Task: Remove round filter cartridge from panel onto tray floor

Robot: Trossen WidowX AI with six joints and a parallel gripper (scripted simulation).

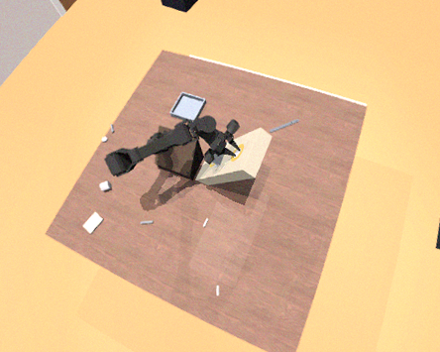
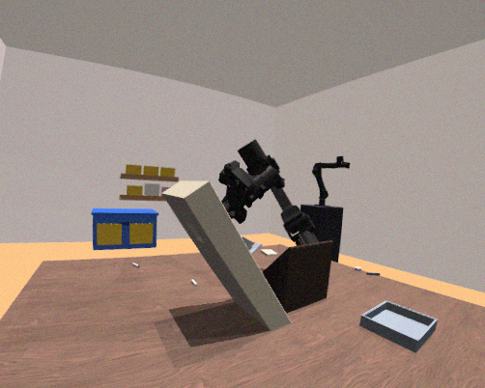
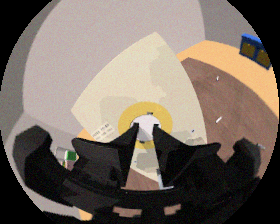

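Now: the round filter cartridge 10 mm below my gripper tip and 10 mm ahead of it. From my gripper tip the other things lie so: cream block: 560 mm to the right, 510 mm behind, 270 mm below; grey tray: 460 mm behind, 270 mm below, 220 mm to the left.
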